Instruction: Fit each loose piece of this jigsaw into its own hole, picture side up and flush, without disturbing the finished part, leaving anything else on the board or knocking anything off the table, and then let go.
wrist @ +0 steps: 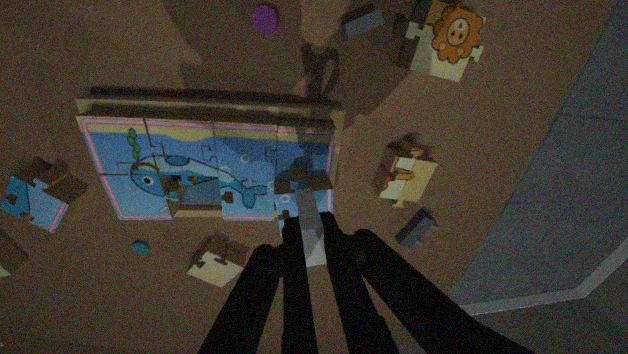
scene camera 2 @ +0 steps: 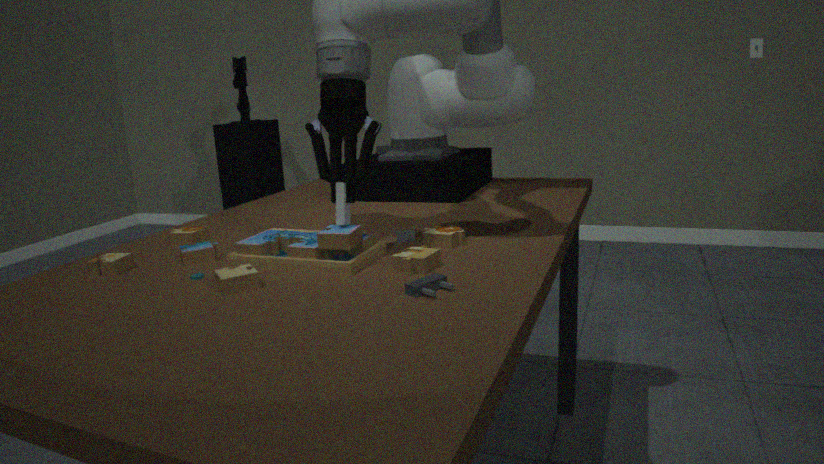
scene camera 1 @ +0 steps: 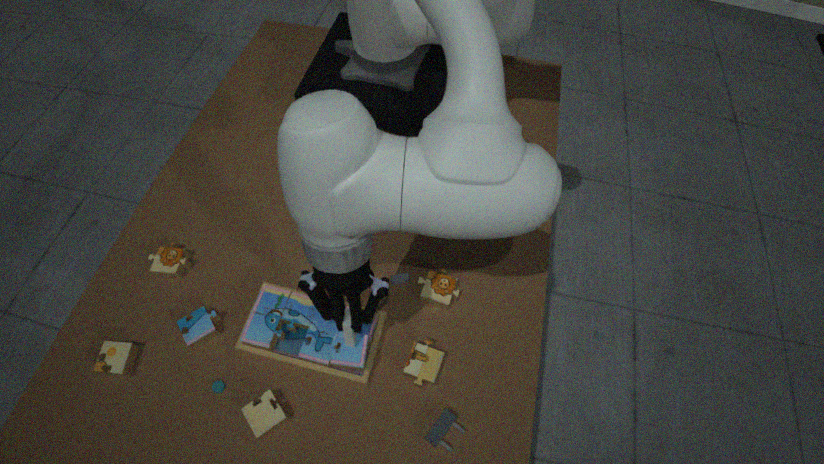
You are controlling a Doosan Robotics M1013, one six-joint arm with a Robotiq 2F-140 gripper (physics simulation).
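The jigsaw board holds a blue whale picture, with an open hole at its near edge below the whale. A blue corner piece is picture side up at the near right corner and stands higher than its neighbours in the second scene view. My gripper is shut and empty, its fingertips at or just above this piece; contact is unclear. A loose blue piece lies picture side up on the table, left of the board.
Lion pieces and yellow pieces lie around the board. A teal disc, a grey pronged block, a small grey block and a purple disc are also there.
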